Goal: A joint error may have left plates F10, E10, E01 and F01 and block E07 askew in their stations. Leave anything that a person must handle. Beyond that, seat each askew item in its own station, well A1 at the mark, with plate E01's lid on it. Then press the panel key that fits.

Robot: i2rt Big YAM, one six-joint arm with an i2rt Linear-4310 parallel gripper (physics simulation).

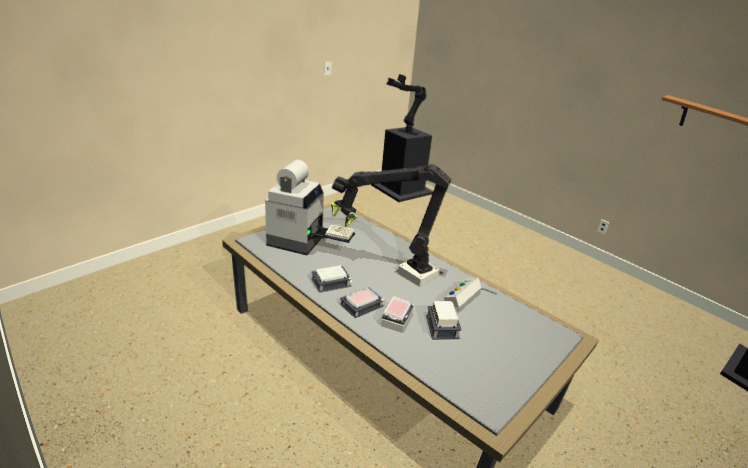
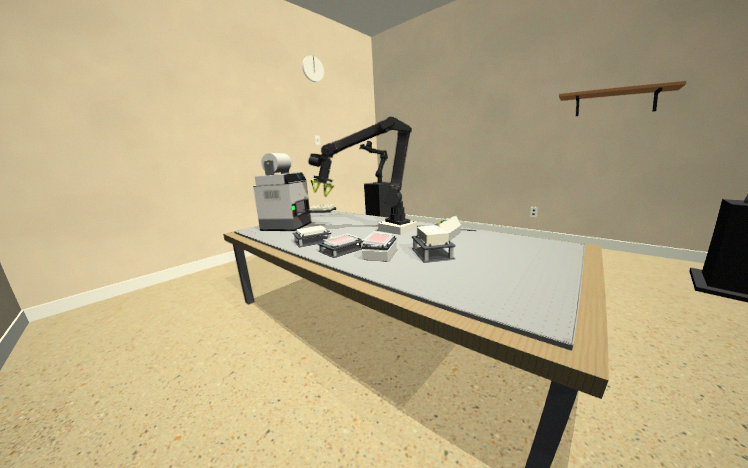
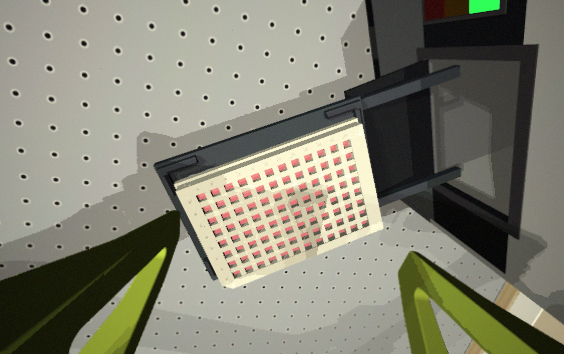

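My gripper (image 1: 340,219) (image 2: 321,193) (image 3: 294,242) is open and empty above a cream well plate (image 1: 339,231) (image 2: 322,207) (image 3: 280,210) with red wells. This plate lies on the instrument's extended tray (image 3: 265,132); its long edge runs nearly parallel to the tray's, and it hides the tray's near edge. A white plate (image 1: 332,273) (image 2: 312,231), a pink plate (image 1: 362,298) (image 2: 340,240) and another pink plate (image 1: 398,309) (image 2: 379,238) sit on separate stations. A thick cream block (image 1: 444,312) (image 2: 433,235) sits on a raised stand. The key panel (image 1: 464,292) stands behind it. Plate names are not legible.
The grey instrument (image 1: 294,217) (image 2: 281,201), with a roll (image 1: 294,172) on top and a green light (image 1: 308,232) (image 3: 484,5), stands beside the tray. The arm's base (image 1: 419,271) (image 2: 397,226) is between the tray and the panel. A second arm (image 1: 414,104) stands on a black pedestal beyond the table.
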